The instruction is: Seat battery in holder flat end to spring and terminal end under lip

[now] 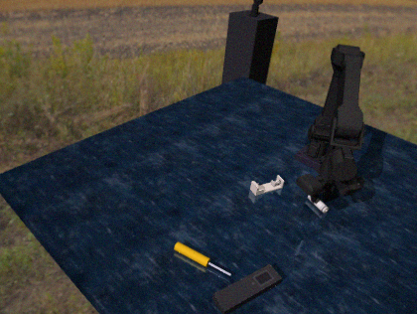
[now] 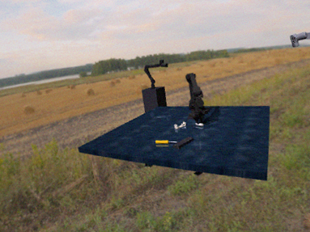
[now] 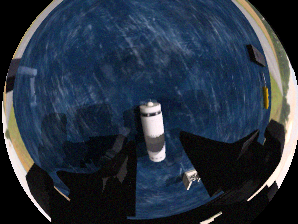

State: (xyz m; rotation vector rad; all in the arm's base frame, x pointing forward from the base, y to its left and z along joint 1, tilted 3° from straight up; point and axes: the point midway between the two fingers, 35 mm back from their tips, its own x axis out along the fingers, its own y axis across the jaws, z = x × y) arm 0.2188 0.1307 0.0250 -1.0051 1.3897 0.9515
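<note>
Now: gripper tip 10 mm above the battery. Also, from my gripper tip: dark remote-like slab: 380 mm ahead, 30 mm to the left, 10 mm below; yellow-handled screwdriver: 400 mm ahead, 90 mm to the right, 10 mm below.
</note>
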